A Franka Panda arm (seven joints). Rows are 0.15 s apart.
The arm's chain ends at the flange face. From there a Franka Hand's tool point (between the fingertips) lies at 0.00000 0.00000 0.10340 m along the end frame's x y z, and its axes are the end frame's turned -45 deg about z.
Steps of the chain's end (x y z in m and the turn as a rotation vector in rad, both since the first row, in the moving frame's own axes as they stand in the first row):
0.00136, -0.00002, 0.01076, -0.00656, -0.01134, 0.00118
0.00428, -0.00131, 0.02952, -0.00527, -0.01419, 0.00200
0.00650, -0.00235, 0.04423, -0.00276, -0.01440, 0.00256
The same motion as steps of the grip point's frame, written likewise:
-0.00033, 0.00060, 0.01075, 0.00338, -0.01266, 0.00118
0.00253, 0.00145, 0.02951, 0.00631, -0.01376, 0.00200
0.00500, 0.00208, 0.04422, 0.00823, -0.01213, 0.00256

